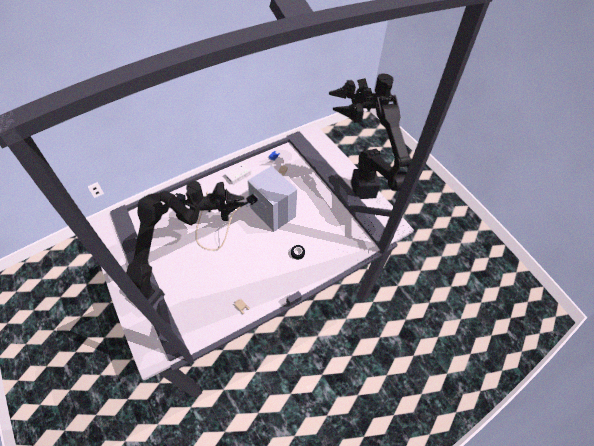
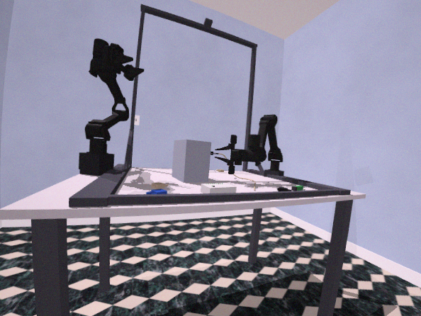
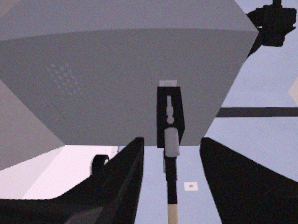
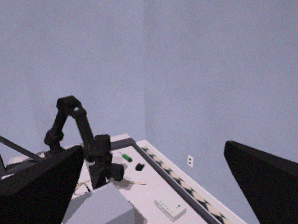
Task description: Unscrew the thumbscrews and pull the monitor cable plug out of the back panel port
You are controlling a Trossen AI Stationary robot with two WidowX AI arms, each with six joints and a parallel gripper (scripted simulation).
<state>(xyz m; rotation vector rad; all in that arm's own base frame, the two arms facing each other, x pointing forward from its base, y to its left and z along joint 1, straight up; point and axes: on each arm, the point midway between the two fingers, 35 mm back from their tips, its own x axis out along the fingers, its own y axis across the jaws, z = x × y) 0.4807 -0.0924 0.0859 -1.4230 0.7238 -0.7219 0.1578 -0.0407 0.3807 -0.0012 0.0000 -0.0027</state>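
Right now my left hand is 40 mm past the grey box, 140 mm to the left of it and 40 mm above it.
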